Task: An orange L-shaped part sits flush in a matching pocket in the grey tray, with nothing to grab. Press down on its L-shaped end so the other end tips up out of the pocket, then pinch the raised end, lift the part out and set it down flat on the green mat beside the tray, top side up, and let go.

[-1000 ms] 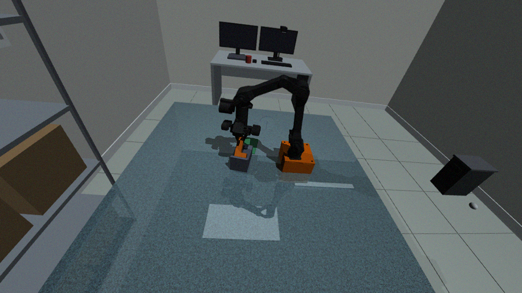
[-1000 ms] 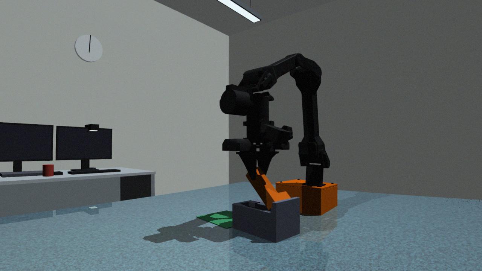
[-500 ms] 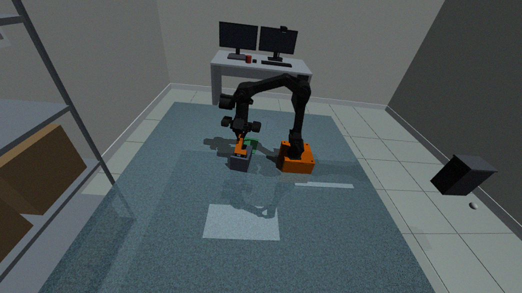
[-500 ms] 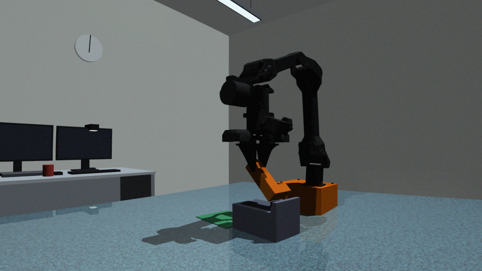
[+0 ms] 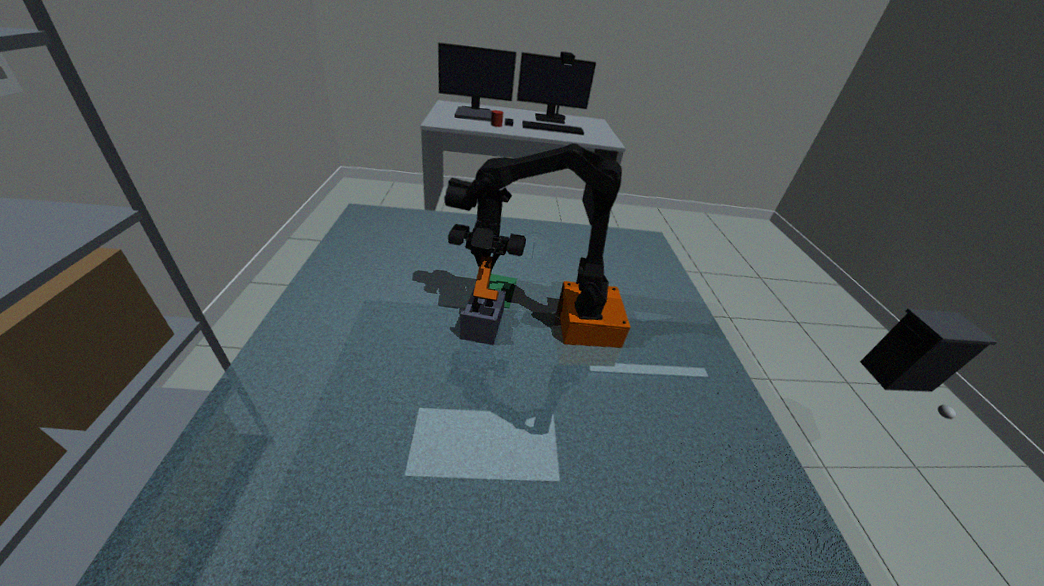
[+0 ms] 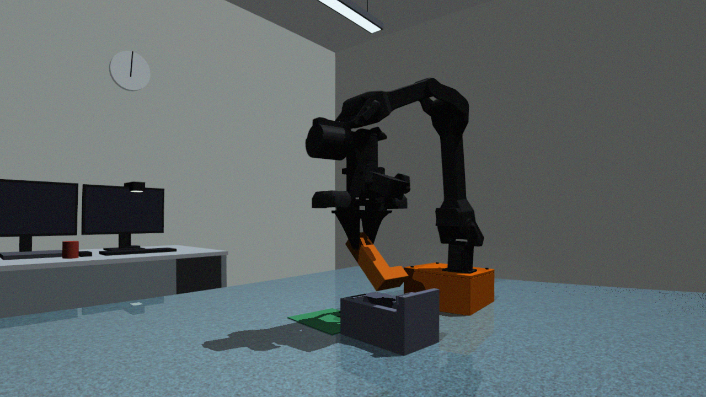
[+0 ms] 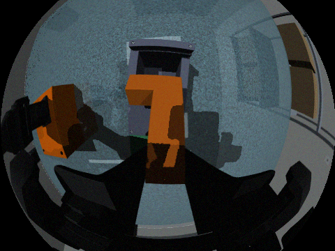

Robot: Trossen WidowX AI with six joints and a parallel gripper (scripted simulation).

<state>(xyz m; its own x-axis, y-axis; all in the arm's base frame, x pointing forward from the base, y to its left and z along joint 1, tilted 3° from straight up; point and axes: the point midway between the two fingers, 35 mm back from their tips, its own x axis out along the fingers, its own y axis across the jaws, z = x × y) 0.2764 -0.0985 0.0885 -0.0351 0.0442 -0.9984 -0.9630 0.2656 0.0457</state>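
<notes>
My gripper tip is 170 mm above the green mat, 100 mm to the left of it and 40 mm past it. Round my gripper tip: orange L-shaped part 30 mm to the left, 30 mm below, 10 mm behind.
</notes>
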